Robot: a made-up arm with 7 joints.
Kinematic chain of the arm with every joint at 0, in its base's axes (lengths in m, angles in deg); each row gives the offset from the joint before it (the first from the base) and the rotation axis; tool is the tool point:
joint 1: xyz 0 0 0.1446 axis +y
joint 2: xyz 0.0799 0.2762 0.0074 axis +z
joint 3: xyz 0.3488 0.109 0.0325 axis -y
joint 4: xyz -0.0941 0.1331 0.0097 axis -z
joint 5: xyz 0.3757 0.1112 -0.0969 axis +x
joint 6: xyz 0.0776 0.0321 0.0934 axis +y
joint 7: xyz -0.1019 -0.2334 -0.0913 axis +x
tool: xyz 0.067 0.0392 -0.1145
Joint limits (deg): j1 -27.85..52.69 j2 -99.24..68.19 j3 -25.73..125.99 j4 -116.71..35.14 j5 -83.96..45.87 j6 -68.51..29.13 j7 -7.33..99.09
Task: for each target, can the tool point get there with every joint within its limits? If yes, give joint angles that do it. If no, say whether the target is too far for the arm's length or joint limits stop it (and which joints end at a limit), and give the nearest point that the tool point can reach.
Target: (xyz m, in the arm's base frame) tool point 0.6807 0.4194 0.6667
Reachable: yes | joints -19.50 -28.19 66.80 -25.77 16.70 -19.26 65.69
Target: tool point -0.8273 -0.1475 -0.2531
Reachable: no: joint limits stop it (at a limit: joint 1, joint 2, joint 3, joint 4, joint 5, joint 7) | nearest point -0.3336 -0.2939 -0.0466 | short by 0.555 m
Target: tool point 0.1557 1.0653 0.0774
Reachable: yes | joints 45.97 29.70 19.27 -52.70 -73.60 -16.71 69.99
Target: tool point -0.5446 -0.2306 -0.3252
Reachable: no: joint limits stop it (at a limit: joint 1, joint 2, joint 3, joint 5, joint 7) | nearest point -0.2804 -0.3102 -0.1391 | short by 0.333 m
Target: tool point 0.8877 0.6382 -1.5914
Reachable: no: too far | nearest point 0.5997 0.4900 -0.8643 | short by 0.796 m
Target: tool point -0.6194 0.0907 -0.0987
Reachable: no: joint limits stop it (at a limit: joint 2, joint 3, joint 4, joint 5) | nearest point -0.5472 0.4084 -0.0703 | short by 0.327 m
